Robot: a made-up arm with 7 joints. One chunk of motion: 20 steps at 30 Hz.
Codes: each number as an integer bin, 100 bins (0 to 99) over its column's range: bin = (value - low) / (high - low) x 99, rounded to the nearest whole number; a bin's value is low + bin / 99 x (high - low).
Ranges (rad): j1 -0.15..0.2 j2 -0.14..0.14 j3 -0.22..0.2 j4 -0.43..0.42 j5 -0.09..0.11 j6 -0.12..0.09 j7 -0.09..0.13
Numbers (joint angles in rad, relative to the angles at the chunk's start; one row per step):
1: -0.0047 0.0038 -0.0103 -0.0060 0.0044 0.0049 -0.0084
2: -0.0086 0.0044 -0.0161 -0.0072 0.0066 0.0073 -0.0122
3: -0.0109 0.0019 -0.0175 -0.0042 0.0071 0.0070 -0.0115
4: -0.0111 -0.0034 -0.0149 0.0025 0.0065 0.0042 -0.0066
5: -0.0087 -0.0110 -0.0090 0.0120 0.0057 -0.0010 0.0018
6: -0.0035 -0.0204 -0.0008 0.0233 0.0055 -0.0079 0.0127
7: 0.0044 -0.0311 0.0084 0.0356 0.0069 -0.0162 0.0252
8: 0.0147 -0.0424 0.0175 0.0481 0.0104 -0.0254 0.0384
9: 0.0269 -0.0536 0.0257 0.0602 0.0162 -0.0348 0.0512
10: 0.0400 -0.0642 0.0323 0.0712 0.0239 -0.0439 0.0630
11: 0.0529 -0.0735 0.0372 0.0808 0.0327 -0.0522 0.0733
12: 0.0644 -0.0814 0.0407 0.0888 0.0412 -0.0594 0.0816
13: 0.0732 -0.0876 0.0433 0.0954 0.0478 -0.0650 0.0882
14: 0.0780 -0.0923 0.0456 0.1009 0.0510 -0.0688 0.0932
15: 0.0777 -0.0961 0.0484 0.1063 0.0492 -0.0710 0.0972
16: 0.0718 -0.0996 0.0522 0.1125 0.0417 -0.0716 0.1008
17: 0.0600 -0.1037 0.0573 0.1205 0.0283 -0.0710 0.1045
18: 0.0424 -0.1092 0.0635 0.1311 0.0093 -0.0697 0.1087
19: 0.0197 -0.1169 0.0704 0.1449 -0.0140 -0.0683 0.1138
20: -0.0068 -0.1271 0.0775 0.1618 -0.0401 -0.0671 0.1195
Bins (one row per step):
1: 41 51 49 49 47 59 37
2: 40 51 48 49 48 60 35
3: 39 50 48 50 48 60 35
4: 39 48 48 50 48 59 38
5: 40 46 50 51 47 56 41
6: 41 42 52 53 47 53 46
7: 44 39 54 54 48 49 52
8: 47 35 56 56 50 45 58
9: 50 31 58 57 53 40 64
10: 54 27 59 58 56 36 69
11: 57 24 61 59 61 32 73
12: 61 21 61 60 65 29 77
13: 63 19 62 61 68 26 80
14: 64 17 63 62 70 24 82
15: 64 16 63 62 69 23 84
16: 63 14 64 63 65 23 86
17: 59 13 65 64 59 23 88
18: 54 11 67 65 49 24 89
19: 48 8 68 67 38 24 92
20: 41 5 70 69 25 25 94

